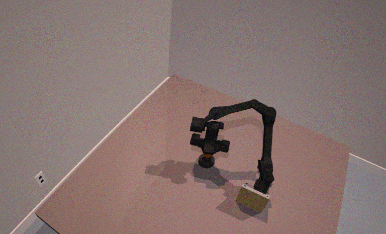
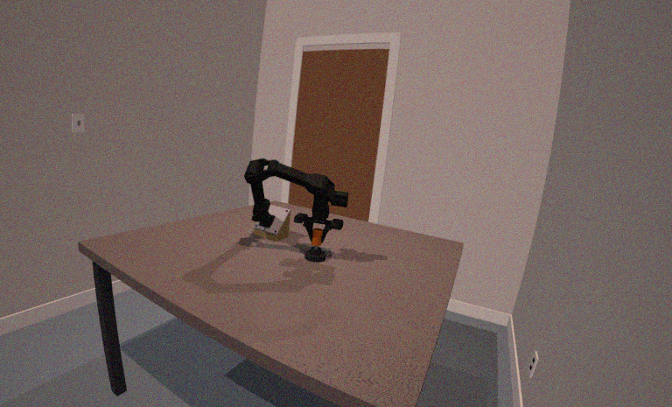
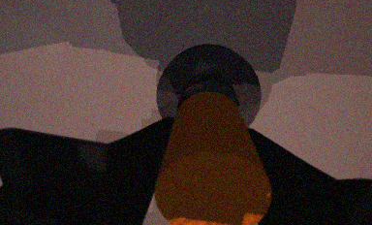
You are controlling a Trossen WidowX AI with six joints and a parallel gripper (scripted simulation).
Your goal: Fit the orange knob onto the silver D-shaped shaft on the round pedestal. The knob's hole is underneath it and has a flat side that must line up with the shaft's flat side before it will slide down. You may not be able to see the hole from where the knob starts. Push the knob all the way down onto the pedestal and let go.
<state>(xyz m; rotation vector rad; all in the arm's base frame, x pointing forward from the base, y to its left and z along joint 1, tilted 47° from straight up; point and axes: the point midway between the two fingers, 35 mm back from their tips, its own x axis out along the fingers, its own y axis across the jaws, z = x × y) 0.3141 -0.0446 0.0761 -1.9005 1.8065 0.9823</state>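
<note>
Now: the round pedestal 4 cm below my gripper tip. From my gripper tip the other things lie so: orange knob (3 cm above).
</note>
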